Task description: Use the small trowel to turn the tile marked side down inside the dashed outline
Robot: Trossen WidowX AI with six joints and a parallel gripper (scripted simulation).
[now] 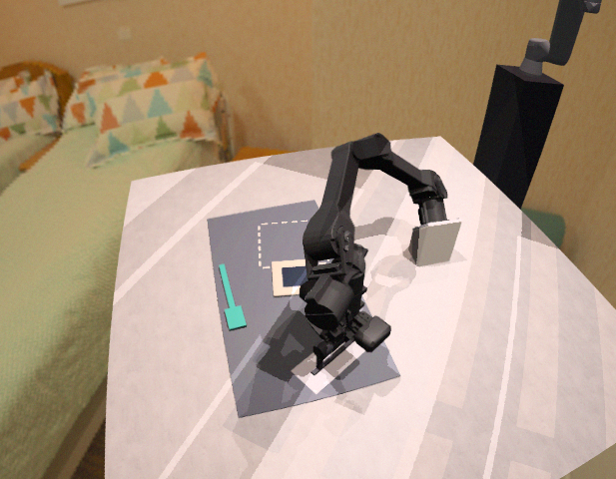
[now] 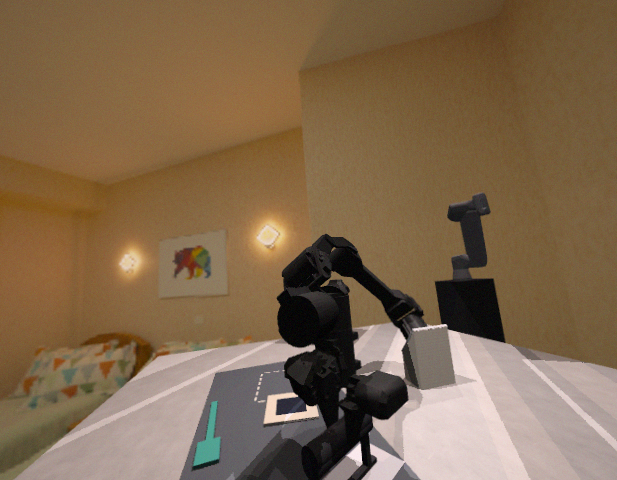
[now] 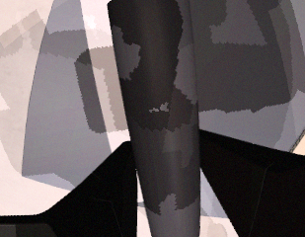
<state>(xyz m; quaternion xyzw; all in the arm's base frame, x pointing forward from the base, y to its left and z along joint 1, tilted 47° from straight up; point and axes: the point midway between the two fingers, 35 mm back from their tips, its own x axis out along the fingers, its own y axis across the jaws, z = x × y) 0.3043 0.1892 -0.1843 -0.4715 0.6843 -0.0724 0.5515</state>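
My gripper tip is 20 mm short of the white-bladed tool, 10 mm to the right of it and 30 mm above it. Also, from my gripper tip: tile 60 mm ahead, 230 mm to the right, 60 mm below; then teal trowel 230 mm ahead, 180 mm to the right, 60 mm below; then grey mat 90 mm ahead, 210 mm to the right, 80 mm below.
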